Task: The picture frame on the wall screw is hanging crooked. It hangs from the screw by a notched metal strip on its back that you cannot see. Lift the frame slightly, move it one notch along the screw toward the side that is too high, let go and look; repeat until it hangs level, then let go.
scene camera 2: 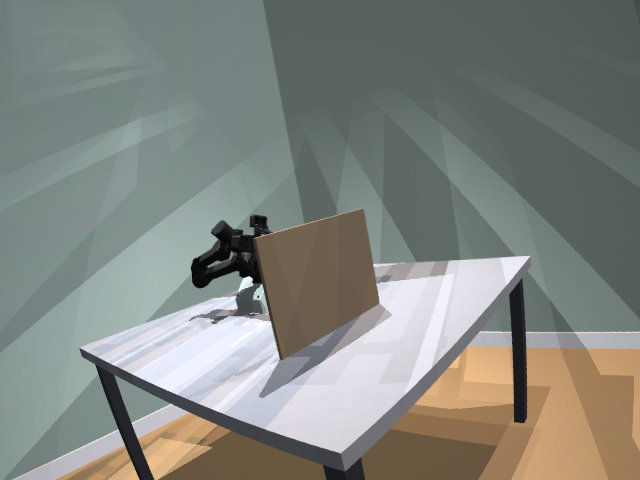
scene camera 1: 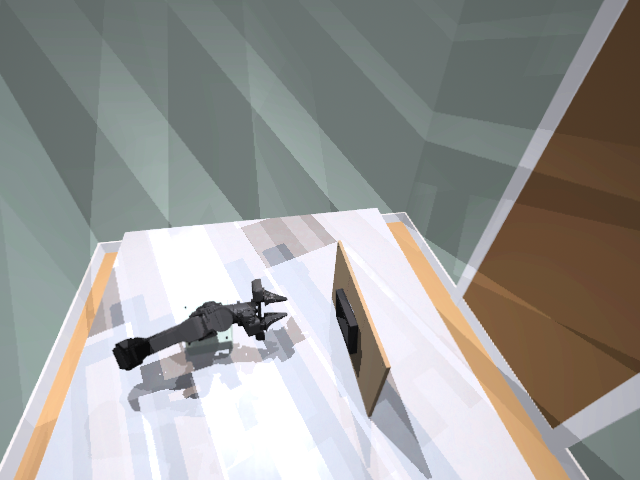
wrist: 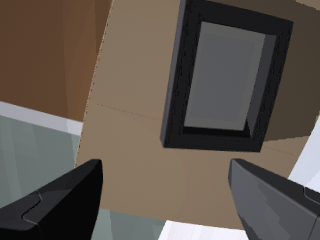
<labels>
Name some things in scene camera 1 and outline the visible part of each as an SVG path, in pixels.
My gripper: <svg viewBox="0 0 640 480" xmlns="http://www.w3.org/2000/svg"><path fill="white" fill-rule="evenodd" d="M261 278L254 279L251 282L253 296L251 302L240 303L240 300L237 300L237 303L233 304L235 324L238 323L238 326L243 326L249 337L255 335L255 339L258 341L265 340L264 330L267 332L271 324L288 316L287 312L264 312L264 317L262 317L261 302L264 302L265 306L270 303L287 301L288 298L265 290L262 287Z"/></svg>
A dark picture frame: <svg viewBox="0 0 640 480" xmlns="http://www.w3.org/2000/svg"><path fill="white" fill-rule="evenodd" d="M342 288L336 290L336 318L350 355L357 353L358 323Z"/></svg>
</labels>
